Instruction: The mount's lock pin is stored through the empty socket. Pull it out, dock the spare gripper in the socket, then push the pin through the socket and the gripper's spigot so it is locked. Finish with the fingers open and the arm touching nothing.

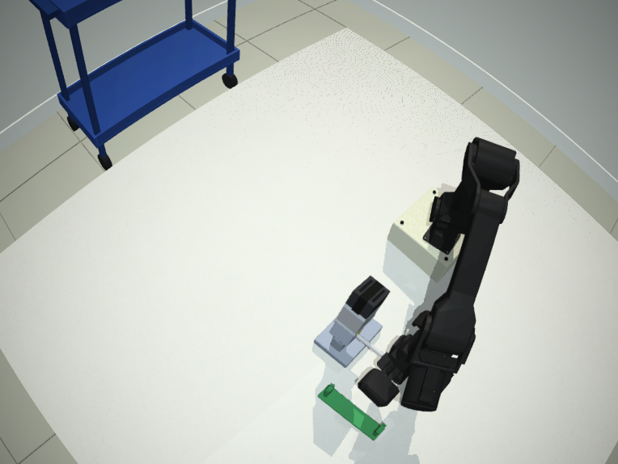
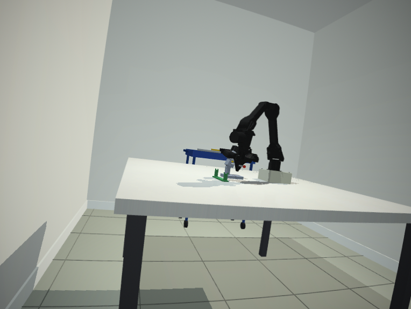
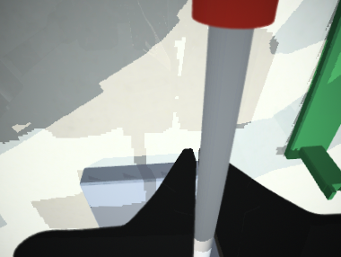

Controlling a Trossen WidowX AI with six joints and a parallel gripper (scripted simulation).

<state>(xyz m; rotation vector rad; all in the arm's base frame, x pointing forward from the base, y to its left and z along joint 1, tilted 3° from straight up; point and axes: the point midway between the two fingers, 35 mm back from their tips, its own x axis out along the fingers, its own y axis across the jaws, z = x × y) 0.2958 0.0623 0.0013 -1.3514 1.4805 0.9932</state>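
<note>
Right now my gripper tip is 9 cm to the left of the grey mount and 2 cm past it. Also, from my gripper tip: spare gripper 9 cm to the right, 7 cm above, 3 cm behind; green holder 10 cm ahead, 2 cm below, 1 cm to the left.
</note>
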